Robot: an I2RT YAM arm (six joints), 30 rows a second.
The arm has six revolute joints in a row. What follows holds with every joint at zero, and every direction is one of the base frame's.
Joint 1 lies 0.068 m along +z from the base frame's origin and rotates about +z.
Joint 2 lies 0.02 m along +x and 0.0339 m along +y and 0.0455 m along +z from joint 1 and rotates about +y.
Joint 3 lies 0.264 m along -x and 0.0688 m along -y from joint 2 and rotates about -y.
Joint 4 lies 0.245 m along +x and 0.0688 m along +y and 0.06 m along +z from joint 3 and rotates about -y.
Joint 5 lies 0.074 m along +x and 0.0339 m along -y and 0.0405 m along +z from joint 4 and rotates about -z.
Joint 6 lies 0.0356 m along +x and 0.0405 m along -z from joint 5 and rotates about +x.
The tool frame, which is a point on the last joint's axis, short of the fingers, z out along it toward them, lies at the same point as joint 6; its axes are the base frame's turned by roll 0, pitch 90 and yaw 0 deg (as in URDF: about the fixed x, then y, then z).
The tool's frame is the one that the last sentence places.
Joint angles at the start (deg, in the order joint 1, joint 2, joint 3, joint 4, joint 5, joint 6): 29.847 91.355 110.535 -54.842 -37.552 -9.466
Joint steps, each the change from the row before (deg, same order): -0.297 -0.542 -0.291 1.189 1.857 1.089; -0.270 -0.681 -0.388 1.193 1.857 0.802; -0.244 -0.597 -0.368 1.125 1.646 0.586; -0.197 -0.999 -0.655 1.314 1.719 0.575; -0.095 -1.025 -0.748 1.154 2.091 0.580; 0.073 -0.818 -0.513 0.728 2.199 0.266
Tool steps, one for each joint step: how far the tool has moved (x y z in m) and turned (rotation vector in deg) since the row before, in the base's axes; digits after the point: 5 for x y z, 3 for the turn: 0.00046 -0.00272 0.00269 0.090 -0.858 -2.320; -0.00030 -0.00298 0.00297 0.092 -1.129 -2.182; -0.00019 -0.00264 0.00262 0.105 -1.126 -1.900; -0.00198 -0.00338 0.00350 0.263 -1.407 -1.927; -0.00231 -0.00315 0.00283 0.050 -1.280 -2.169; -0.00232 -0.00221 0.00231 -0.276 -1.191 -1.983
